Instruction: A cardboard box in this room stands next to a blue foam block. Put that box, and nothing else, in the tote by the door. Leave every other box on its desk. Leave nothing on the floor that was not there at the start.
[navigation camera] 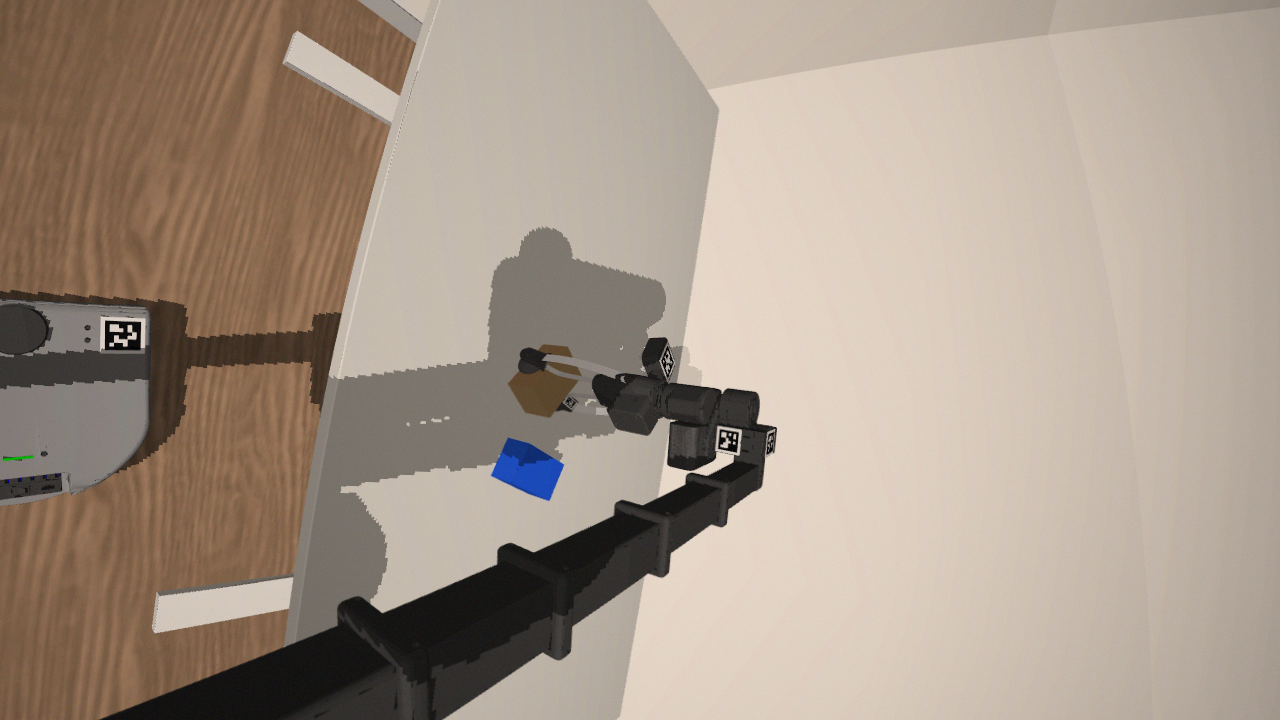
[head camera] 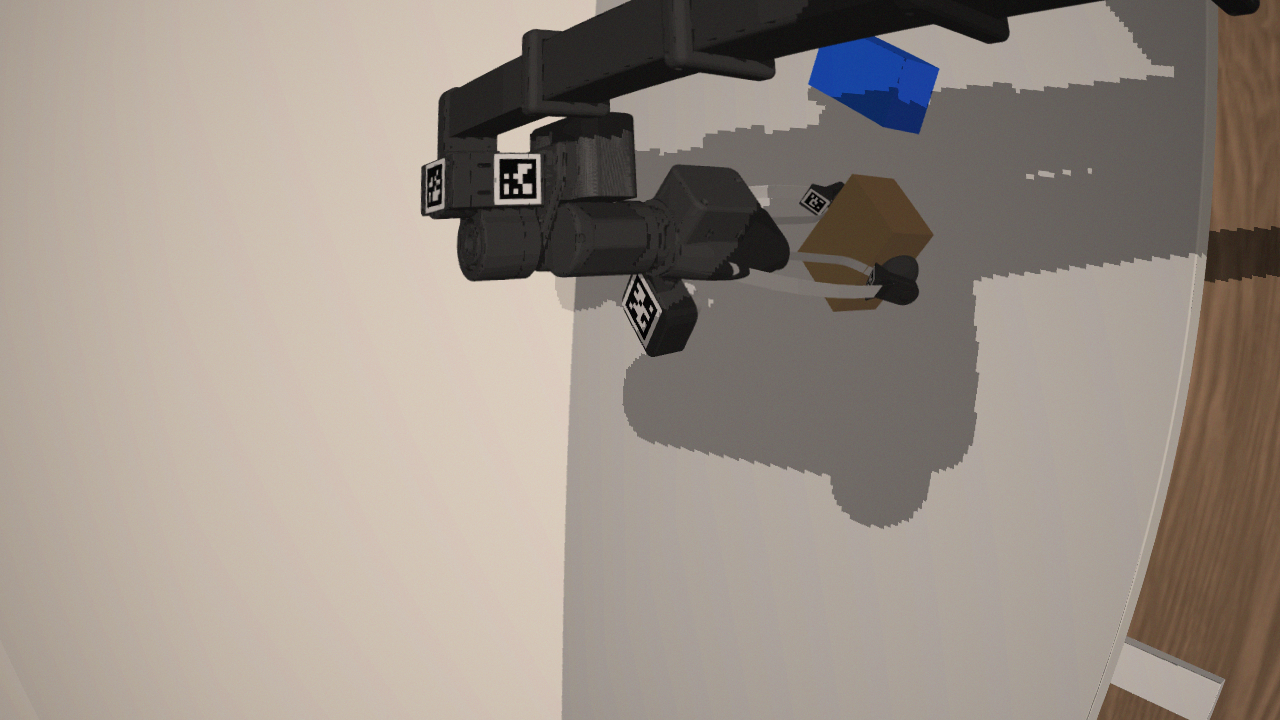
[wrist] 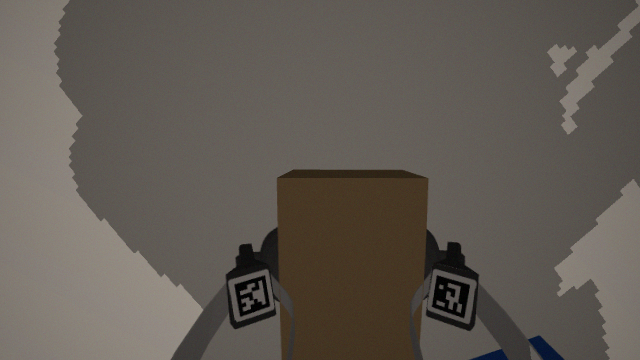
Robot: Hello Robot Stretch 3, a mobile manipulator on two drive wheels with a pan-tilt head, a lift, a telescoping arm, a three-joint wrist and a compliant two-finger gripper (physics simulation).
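Frame: origin at the robot's base, x right, y ahead, z up, level; centimetres.
Seen in the pictures: gripper, between the fingertips: (navigation camera: 532,379) (wrist: 347,250); robot's base, origin of its link: (navigation camera: 16,327).
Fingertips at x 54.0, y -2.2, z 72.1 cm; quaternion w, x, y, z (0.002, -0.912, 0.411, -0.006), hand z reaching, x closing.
Pixels of each thing's middle, then the offset from my fingertips to it. Level surfaces: height alone.
- brown cardboard box, middle of its body: (wrist: 348,264) (head camera: 865,243) (navigation camera: 546,379) dx +0.2, dy +0.2, dz +2.7 cm
- pale desk, height of its surface: dz -0.1 cm
- blue foam block, middle of its body: (head camera: 873,75) (navigation camera: 528,470) dx -1.9, dy -13.4, dz +2.2 cm
- wooden floor, height of its surface: dz -72.1 cm
The brown cardboard box (head camera: 863,213) (navigation camera: 539,392) (wrist: 352,280) stands on the pale desk (head camera: 1074,376) (navigation camera: 537,134). The blue foam block (head camera: 875,82) (navigation camera: 528,470) (wrist: 545,349) lies beside it, a short gap away; in the wrist view parts of it show at the lower right edge. My gripper (head camera: 866,238) (navigation camera: 549,382) (wrist: 347,250) is shut on the box, with one fingertip against each side. In the wrist view the box's edges partly hide the finger pads. The box's lower end is cut off there. The tote does not show.
My extended arm (head camera: 608,71) (navigation camera: 501,577) passes over the desk near the blue block. A wall (head camera: 268,358) (navigation camera: 939,358) stands behind the desk. The robot's base (navigation camera: 80,420) is on the wooden floor (navigation camera: 223,179) in front, beside white bars (head camera: 1168,677) (navigation camera: 340,76) at the desk.
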